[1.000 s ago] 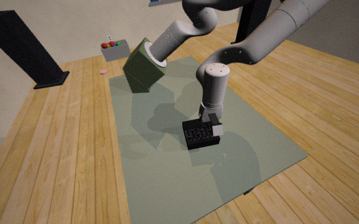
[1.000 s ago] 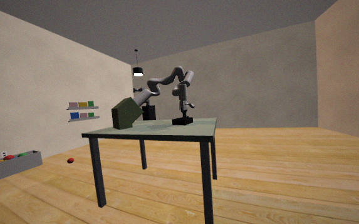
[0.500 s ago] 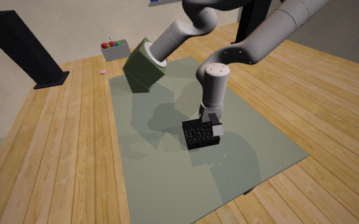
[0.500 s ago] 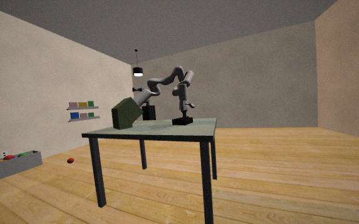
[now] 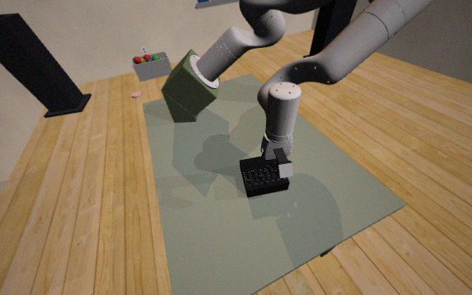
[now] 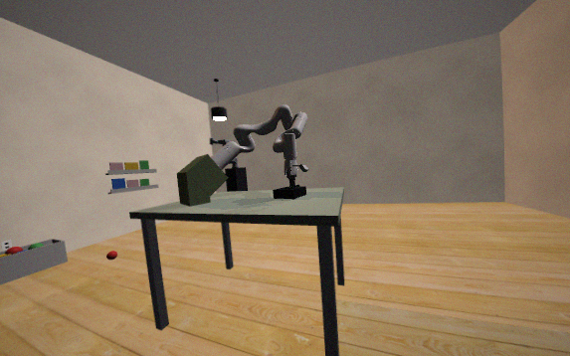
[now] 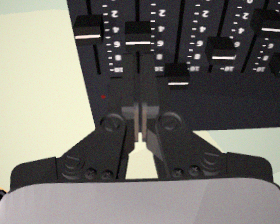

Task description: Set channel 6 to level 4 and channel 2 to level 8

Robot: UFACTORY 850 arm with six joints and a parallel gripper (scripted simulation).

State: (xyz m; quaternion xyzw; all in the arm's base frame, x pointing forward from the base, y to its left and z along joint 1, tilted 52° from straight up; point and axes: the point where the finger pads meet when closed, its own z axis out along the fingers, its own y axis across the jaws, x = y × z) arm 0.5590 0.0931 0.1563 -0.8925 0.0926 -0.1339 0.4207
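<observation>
The channel 5 cap is 2 cm to the right of my hand and 1 cm below it. Also, from my hand: channel 3 cap (3 cm ahead, 7 cm to the right, 1 cm below); then fader cap (3 cm ahead, 2 cm to the left, 1 cm below); then channel 4 cap (1 cm ahead, 4 cm to the right, 1 cm below).
</observation>
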